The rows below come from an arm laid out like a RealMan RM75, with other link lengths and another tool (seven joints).
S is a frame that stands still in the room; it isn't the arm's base.
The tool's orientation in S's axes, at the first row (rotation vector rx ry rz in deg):
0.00 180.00 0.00
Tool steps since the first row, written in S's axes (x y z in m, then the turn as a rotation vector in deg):
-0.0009 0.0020 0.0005 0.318 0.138 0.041
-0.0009 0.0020 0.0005 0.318 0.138 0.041
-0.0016 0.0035 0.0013 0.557 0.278 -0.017
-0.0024 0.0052 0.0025 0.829 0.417 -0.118
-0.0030 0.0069 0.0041 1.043 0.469 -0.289
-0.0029 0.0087 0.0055 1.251 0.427 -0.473
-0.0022 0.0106 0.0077 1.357 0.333 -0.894
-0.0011 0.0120 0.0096 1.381 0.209 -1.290
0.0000 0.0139 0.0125 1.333 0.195 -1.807
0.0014 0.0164 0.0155 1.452 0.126 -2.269
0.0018 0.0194 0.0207 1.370 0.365 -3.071
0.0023 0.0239 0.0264 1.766 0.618 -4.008
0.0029 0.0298 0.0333 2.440 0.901 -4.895
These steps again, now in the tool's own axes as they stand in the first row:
0.0009 0.0020 -0.0005 -0.318 0.138 -0.041
0.0009 0.0020 -0.0005 -0.318 0.138 -0.041
0.0016 0.0035 -0.0013 -0.557 0.278 0.017
0.0024 0.0052 -0.0025 -0.829 0.417 0.118
0.0030 0.0069 -0.0041 -1.043 0.469 0.289
0.0029 0.0087 -0.0055 -1.251 0.427 0.473
0.0022 0.0106 -0.0077 -1.357 0.333 0.894
0.0011 0.0120 -0.0096 -1.381 0.209 1.290
0.0000 0.0139 -0.0125 -1.333 0.195 1.807
-0.0014 0.0164 -0.0155 -1.452 0.126 2.269
-0.0018 0.0194 -0.0207 -1.370 0.365 3.071
-0.0023 0.0239 -0.0264 -1.766 0.618 4.008
-0.0029 0.0298 -0.0333 -2.440 0.901 4.895

